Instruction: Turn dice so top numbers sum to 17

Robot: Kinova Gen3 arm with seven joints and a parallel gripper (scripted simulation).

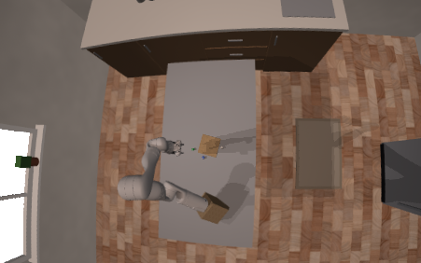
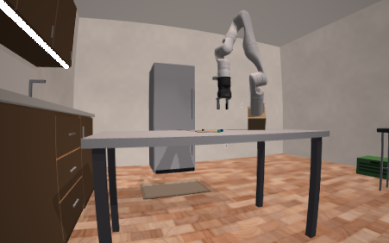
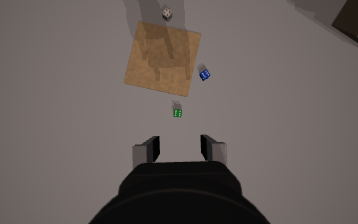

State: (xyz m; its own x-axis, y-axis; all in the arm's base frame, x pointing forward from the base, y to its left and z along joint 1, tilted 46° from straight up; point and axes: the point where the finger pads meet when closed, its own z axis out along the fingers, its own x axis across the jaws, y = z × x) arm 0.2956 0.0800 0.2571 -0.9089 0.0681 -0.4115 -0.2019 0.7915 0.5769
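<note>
Now: the green die 1 cm ahead of my hand, 4 cm to the right of it and 15 cm below it. Round my hand: white die (7 cm ahead, 24 cm to the right, 15 cm below); then tan mat (7 cm ahead, 15 cm to the right, 15 cm below); then blue die (3 cm behind, 13 cm to the right, 15 cm below).
</note>
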